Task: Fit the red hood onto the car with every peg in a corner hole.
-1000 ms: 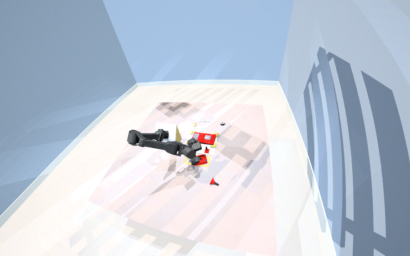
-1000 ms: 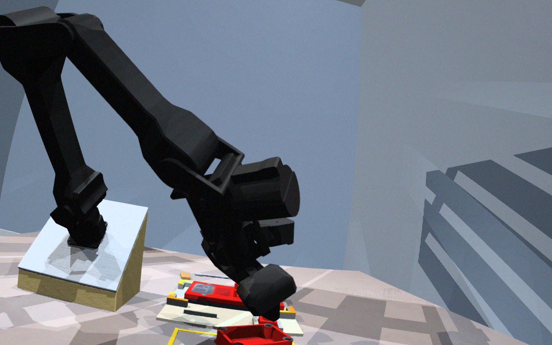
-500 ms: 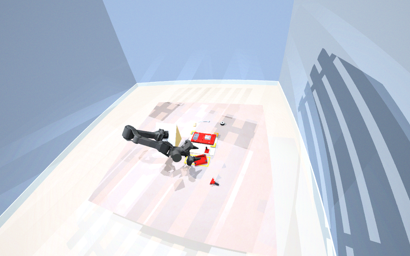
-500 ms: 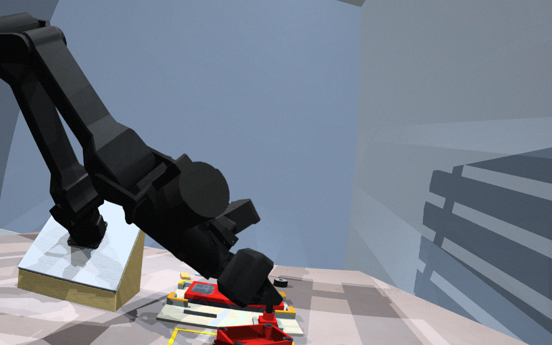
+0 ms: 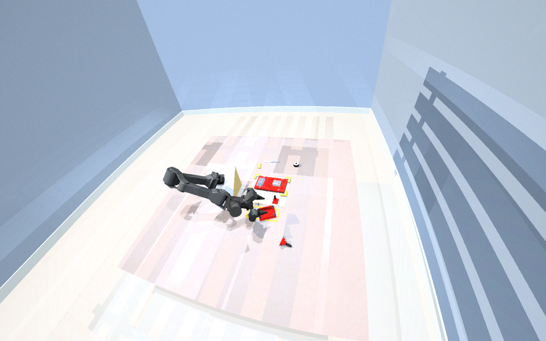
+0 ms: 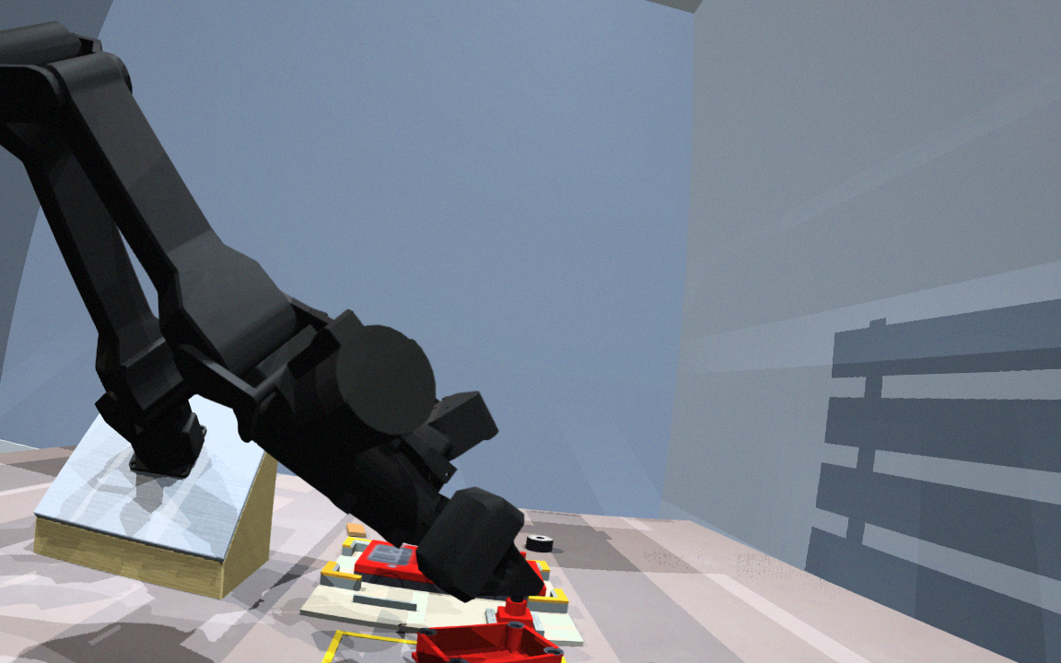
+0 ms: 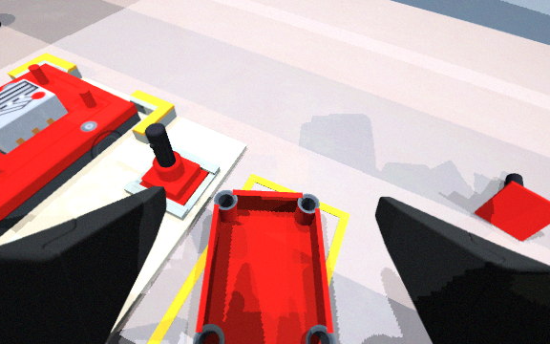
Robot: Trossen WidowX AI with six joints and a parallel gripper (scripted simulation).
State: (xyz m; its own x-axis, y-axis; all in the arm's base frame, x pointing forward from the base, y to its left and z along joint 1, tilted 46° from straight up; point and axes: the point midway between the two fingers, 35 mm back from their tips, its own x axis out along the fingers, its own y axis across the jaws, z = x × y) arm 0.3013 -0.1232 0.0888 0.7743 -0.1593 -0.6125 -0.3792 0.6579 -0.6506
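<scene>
Now: gripper tip 10 mm past the red hood and 80 mm above it. Also, from my gripper tip: grey engine block (20 mm ahead, 210 mm to the left, 60 mm below); red cone-shaped part (120 mm ahead, 170 mm to the right, 70 mm below); white jig (30 mm behind, 190 mm to the left, 70 mm below).
</scene>
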